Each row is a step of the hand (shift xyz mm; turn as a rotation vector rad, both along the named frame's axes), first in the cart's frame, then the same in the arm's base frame.
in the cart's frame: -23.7 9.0 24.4 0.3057 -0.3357 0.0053
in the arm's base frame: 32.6 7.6 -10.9 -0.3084 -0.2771 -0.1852
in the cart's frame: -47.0 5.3 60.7 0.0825 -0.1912 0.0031
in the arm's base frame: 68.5 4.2 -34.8 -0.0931 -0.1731 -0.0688
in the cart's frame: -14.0 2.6 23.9 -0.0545 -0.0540 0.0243
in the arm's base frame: 23.0 2.9 -15.4 0.0537 -0.0593 -0.0093
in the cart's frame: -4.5 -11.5 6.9 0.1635 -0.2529 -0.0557
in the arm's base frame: 5.8 -11.2 -6.4 -0.1973 -0.2266 -0.0590
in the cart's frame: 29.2 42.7 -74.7 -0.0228 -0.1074 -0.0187
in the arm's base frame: -53.3 38.3 62.8 0.0013 -0.1111 0.0075
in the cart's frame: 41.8 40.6 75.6 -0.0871 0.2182 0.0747
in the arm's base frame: -1.5 55.3 -77.8 0.1329 0.2076 0.0053
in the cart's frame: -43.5 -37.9 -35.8 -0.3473 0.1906 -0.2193
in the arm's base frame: 20.1 -48.4 43.1 0.2403 0.1039 0.3695
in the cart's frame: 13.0 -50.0 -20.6 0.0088 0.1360 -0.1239
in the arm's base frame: -25.7 -49.1 4.7 -0.0459 0.1207 0.1313
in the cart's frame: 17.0 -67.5 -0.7 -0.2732 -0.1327 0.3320
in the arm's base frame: -22.7 -63.3 -17.8 0.3721 -0.1382 -0.2119
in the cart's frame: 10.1 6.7 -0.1 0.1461 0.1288 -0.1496
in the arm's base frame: -8.4 8.2 -2.8 -0.1811 0.1337 0.0981
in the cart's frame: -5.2 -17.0 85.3 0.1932 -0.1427 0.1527
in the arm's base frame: 38.9 -7.9 -77.6 -0.1246 -0.0902 -0.2395
